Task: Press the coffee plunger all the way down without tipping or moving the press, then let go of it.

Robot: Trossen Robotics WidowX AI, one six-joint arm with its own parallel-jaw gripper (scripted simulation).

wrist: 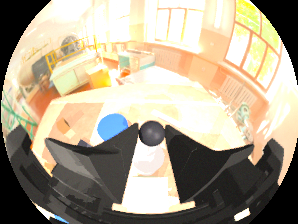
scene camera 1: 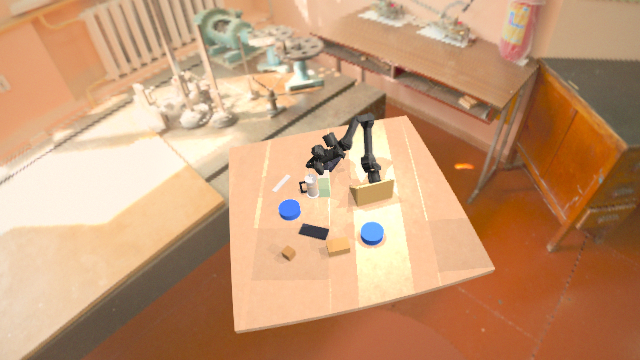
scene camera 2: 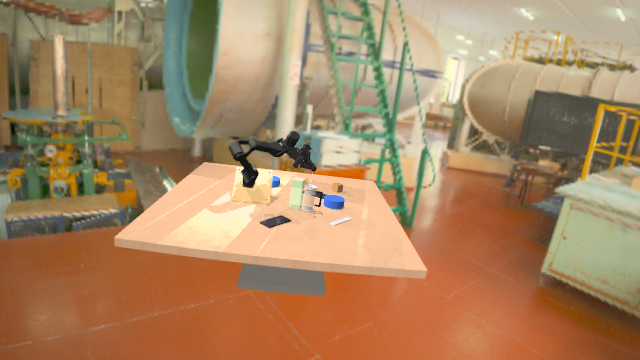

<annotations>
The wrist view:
gripper: 151,127
coffee press: 148,157
pale green block: 144,192
</annotations>
